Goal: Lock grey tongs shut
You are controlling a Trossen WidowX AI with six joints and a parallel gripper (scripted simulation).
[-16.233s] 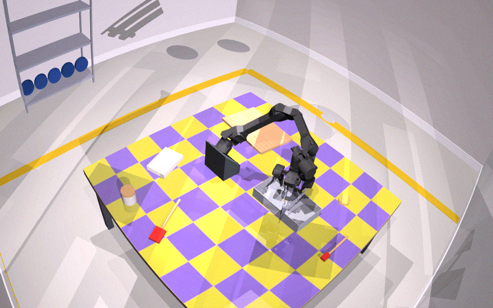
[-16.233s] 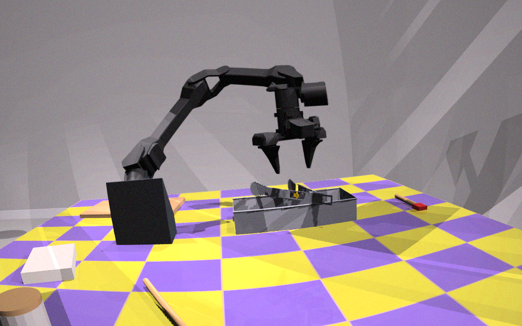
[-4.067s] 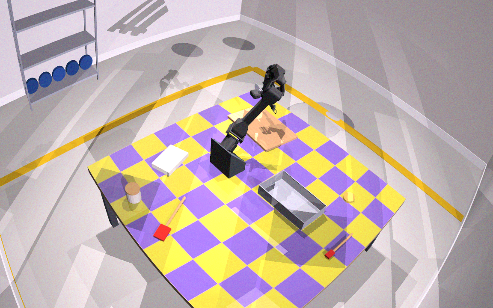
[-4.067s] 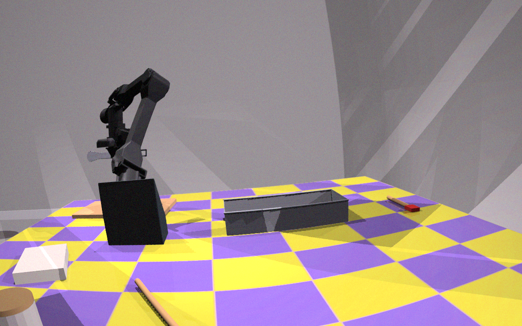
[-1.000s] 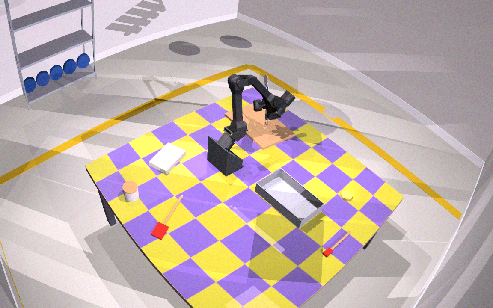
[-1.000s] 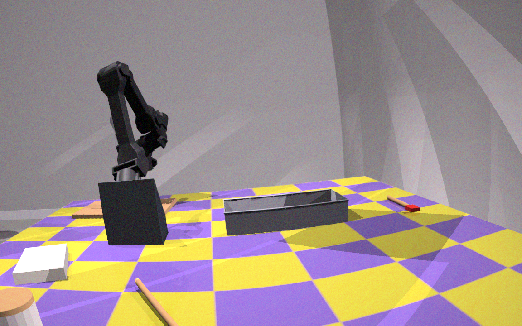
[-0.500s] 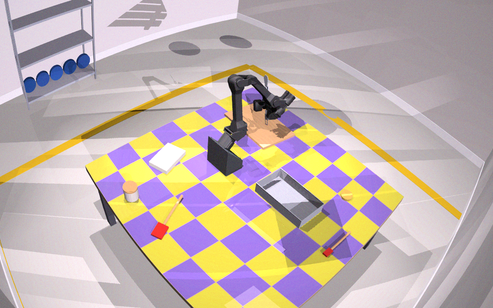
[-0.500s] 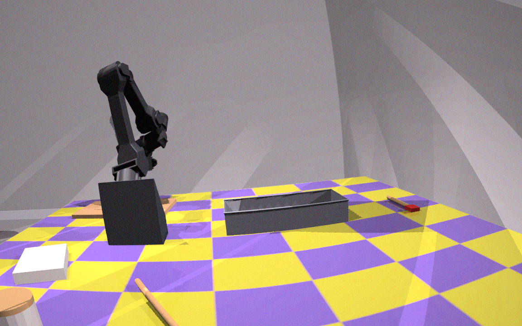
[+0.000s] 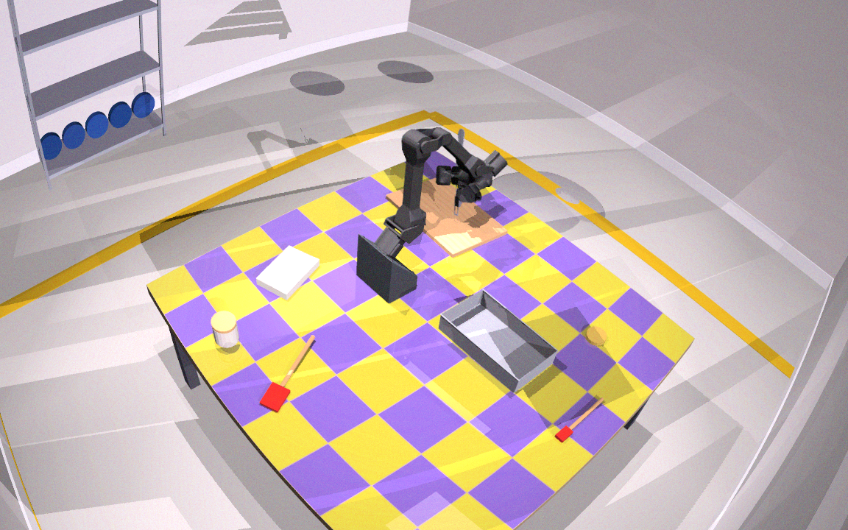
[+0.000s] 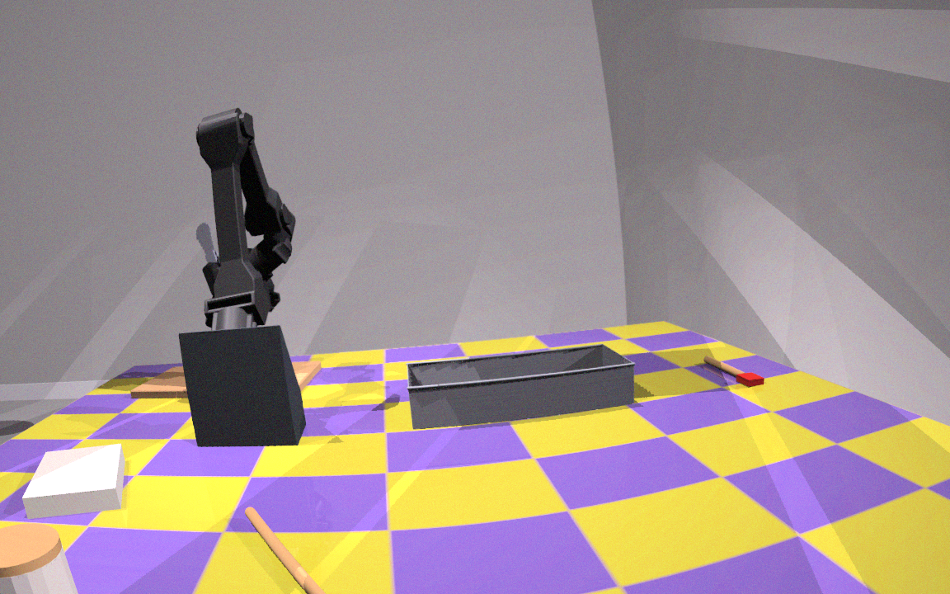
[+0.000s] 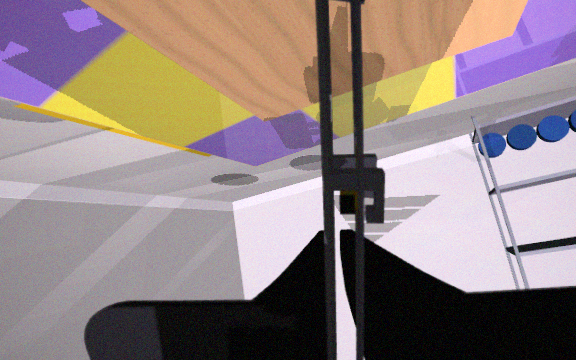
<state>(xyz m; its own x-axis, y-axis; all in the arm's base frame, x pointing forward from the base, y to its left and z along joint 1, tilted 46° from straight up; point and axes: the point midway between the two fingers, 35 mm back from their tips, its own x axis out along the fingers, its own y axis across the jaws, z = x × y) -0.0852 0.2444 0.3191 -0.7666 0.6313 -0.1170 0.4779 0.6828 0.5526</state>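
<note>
Right now the wooden board is 1 cm ahead of my gripper tip, 2 cm to the right of it and 15 cm below it. The rest, counted from my gripper tip: white block 9 cm behind, 61 cm to the right, 14 cm below; then capped jar 92 cm to the right, 12 cm below; then roasting tin 50 cm ahead, 35 cm to the right, 13 cm below.
</note>
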